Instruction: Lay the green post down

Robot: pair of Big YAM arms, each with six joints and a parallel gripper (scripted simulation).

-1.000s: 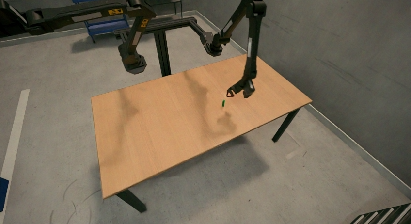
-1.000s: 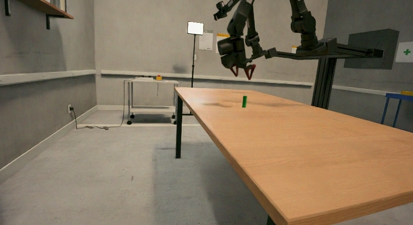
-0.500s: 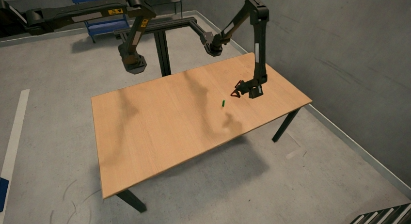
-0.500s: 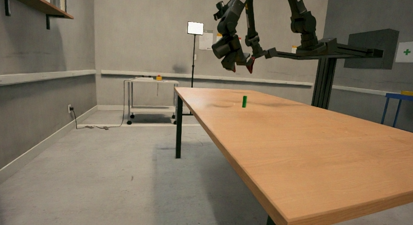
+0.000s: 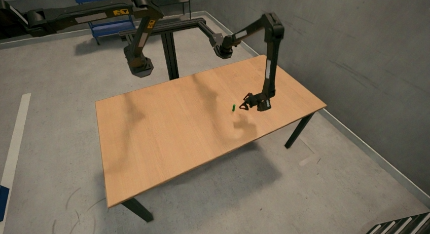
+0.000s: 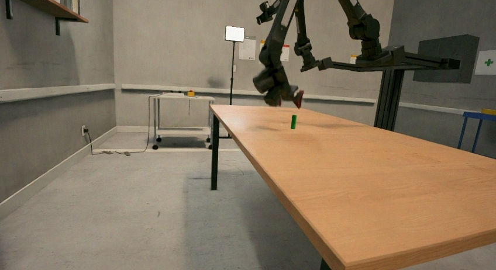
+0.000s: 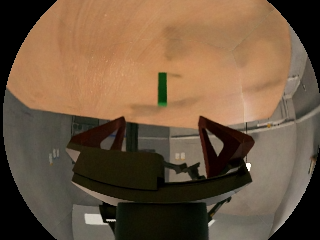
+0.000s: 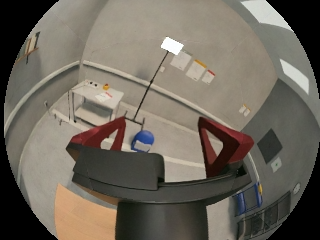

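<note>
Now: the green post 4 cm behind my left hand, 4 cm to the right of it and 7 cm below it.
</note>
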